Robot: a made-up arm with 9 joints.
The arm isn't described. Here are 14 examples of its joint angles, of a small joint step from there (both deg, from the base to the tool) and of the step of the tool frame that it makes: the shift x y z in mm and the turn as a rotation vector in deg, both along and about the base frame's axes.
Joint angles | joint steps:
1: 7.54 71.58 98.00 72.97 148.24 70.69 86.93 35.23 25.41 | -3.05 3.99 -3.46 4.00 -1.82 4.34 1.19 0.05 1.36
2: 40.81 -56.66 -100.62 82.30 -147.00 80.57 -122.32 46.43 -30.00 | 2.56 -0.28 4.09 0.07 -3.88 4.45 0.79 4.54 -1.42
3: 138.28 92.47 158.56 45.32 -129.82 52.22 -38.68 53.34 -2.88 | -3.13 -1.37 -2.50 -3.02 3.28 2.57 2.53 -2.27 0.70
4: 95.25 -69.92 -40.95 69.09 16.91 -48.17 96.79 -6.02 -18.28 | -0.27 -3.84 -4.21 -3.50 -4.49 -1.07 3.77 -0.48 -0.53
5: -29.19 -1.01 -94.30 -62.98 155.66 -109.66 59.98 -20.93 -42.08 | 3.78 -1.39 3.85 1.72 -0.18 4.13 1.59 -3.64 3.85
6: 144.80 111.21 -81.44 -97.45 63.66 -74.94 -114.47 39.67 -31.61 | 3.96 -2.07 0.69 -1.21 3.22 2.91 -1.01 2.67 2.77
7: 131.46 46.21 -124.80 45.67 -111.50 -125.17 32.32 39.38 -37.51 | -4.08 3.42 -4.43 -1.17 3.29 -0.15 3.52 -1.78 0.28
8: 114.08 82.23 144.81 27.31 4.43 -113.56 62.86 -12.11 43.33 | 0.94 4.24 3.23 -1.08 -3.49 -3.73 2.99 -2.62 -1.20
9: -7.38 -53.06 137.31 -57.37 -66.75 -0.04 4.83 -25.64 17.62 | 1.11 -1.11 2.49 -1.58 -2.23 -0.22 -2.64 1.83 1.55
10: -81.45 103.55 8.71 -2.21 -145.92 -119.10 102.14 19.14 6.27 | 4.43 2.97 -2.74 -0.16 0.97 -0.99 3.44 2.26 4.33
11: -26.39 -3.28 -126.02 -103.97 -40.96 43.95 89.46 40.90 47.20 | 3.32 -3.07 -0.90 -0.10 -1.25 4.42 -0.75 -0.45 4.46
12: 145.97 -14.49 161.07 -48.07 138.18 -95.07 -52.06 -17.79 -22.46 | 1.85 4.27 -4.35 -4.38 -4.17 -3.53 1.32 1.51 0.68
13: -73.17 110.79 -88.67 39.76 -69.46 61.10 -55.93 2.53 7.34 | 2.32 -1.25 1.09 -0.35 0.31 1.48 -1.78 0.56 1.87
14: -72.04 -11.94 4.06 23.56 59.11 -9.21 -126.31 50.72 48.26 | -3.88 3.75 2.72 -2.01 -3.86 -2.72 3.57 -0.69 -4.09
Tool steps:
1: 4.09 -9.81 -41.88 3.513 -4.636 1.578
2: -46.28 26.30 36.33 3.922 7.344 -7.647
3: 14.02 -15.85 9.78 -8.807 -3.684 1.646
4: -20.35 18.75 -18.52 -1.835 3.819 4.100
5: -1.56 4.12 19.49 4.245 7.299 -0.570
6: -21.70 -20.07 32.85 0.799 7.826 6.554
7: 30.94 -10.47 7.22 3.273 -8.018 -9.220
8: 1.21 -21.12 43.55 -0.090 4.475 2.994
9: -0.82 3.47 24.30 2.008 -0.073 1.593
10: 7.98 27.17 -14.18 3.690 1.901 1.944
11: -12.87 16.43 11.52 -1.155 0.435 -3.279
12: -34.22 8.14 -21.10 -2.530 -5.600 -2.283
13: 33.63 -14.30 -14.56 1.351 5.200 0.358
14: 8.60 -32.43 4.52 -11.170 -1.021 -1.269
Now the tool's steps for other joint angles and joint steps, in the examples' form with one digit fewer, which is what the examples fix.
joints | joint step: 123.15 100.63 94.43 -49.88 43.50 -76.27 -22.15 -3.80 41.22 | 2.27 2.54 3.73 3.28 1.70 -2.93 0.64 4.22 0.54
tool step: -9.9 6.7 0.4 2.40 -4.24 0.76
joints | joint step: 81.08 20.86 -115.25 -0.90 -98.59 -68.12 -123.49 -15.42 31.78 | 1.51 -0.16 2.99 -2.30 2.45 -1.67 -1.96 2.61 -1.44
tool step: 20.6 12.3 -6.0 -1.55 6.70 5.72
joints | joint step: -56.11 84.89 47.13 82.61 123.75 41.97 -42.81 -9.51 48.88 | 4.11 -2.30 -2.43 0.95 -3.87 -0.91 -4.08 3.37 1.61
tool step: 8.0 -3.2 -31.8 -0.75 5.31 2.45
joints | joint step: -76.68 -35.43 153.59 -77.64 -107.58 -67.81 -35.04 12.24 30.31 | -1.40 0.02 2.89 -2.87 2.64 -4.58 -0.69 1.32 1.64
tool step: 1.4 -26.6 1.4 1.31 1.15 4.39
